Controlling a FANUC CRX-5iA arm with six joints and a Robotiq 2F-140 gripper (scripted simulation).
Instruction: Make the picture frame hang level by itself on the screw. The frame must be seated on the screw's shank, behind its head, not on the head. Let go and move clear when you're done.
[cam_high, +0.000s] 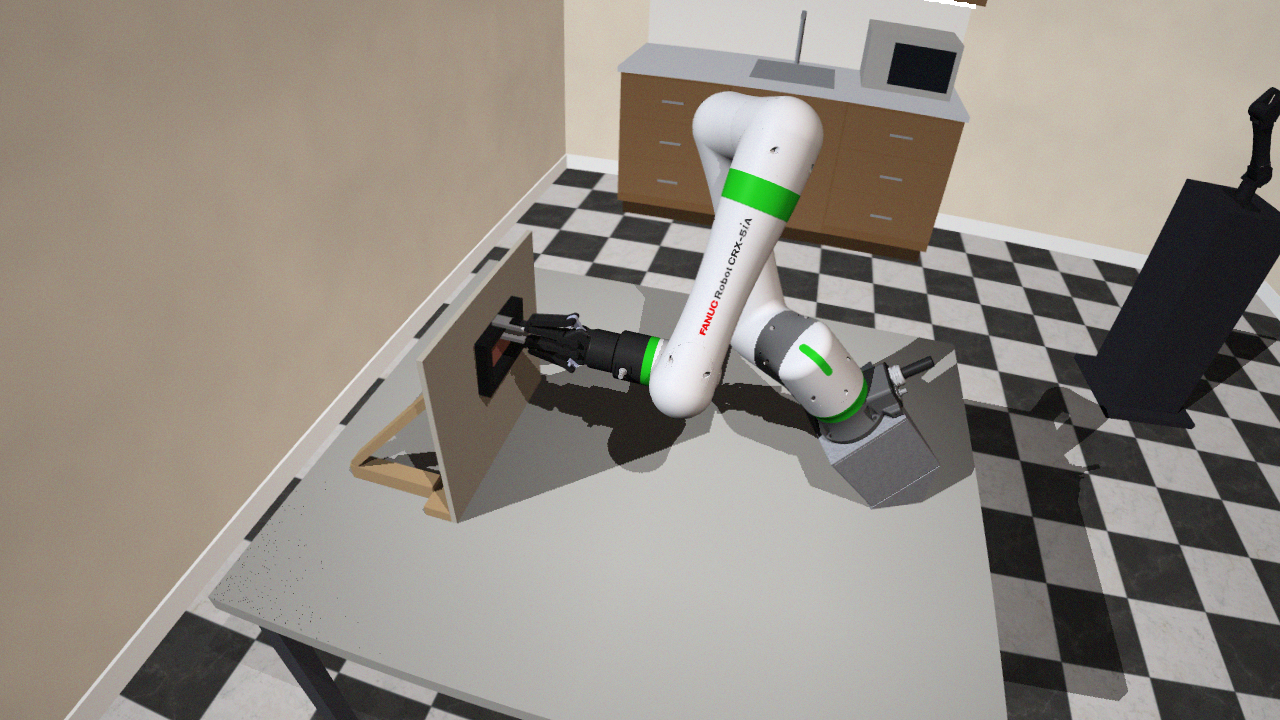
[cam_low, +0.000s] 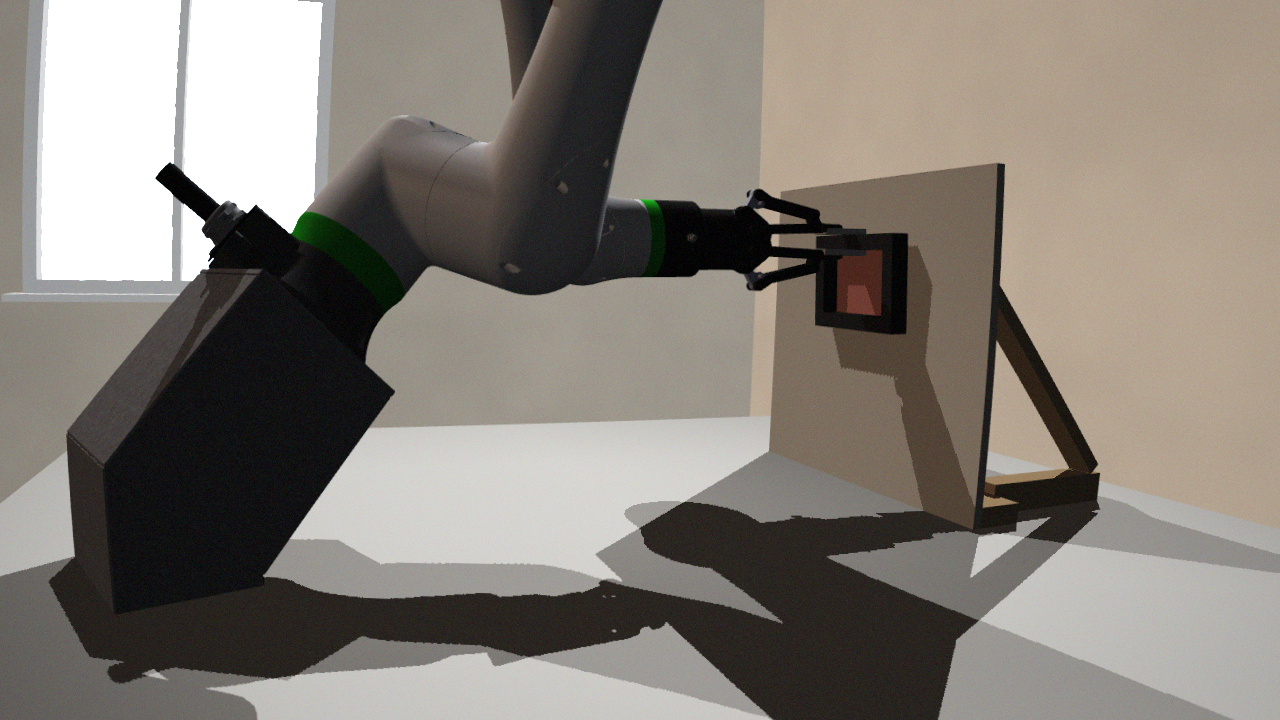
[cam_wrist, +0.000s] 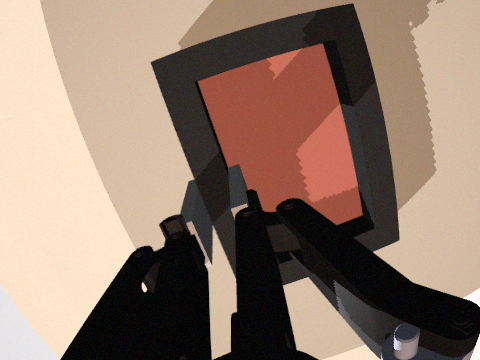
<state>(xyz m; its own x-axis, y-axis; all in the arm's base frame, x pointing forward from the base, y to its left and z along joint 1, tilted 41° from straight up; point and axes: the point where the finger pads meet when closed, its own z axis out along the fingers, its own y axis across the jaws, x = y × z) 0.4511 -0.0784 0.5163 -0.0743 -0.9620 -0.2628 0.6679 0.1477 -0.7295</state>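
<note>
Now: the black picture frame 30 mm ahead of my hand, 10 mm to the right of it and 50 mm below it. From my hand the other things lie so: tan board: 50 mm ahead, 120 mm below.
</note>
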